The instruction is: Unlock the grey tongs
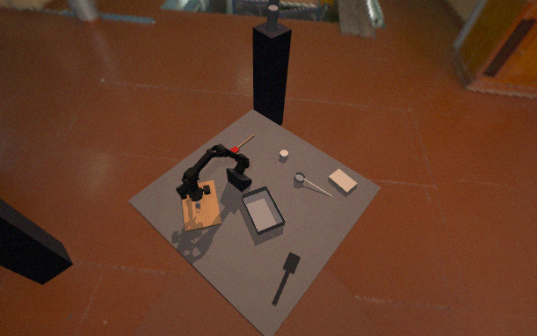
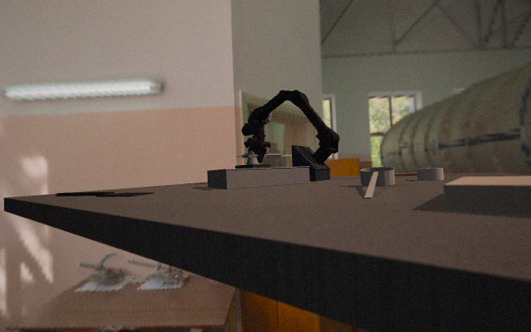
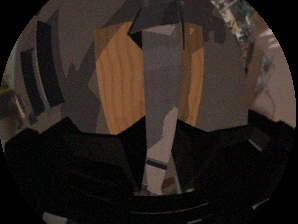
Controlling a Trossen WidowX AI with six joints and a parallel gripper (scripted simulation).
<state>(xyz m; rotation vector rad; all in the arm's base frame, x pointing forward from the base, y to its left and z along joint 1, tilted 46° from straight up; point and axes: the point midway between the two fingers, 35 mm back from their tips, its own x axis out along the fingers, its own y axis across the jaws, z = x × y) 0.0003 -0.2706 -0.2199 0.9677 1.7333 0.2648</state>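
Now: the wooden board 10 mm to the left of my gripper tip and 90 mm below it. The rest, counted from my gripper tip: beige block (550 mm ahead, 910 mm to the left, 80 mm below); then black spatula (740 mm ahead, 110 mm to the left, 90 mm below); then roasting tin (330 mm ahead, 290 mm to the left, 70 mm below).
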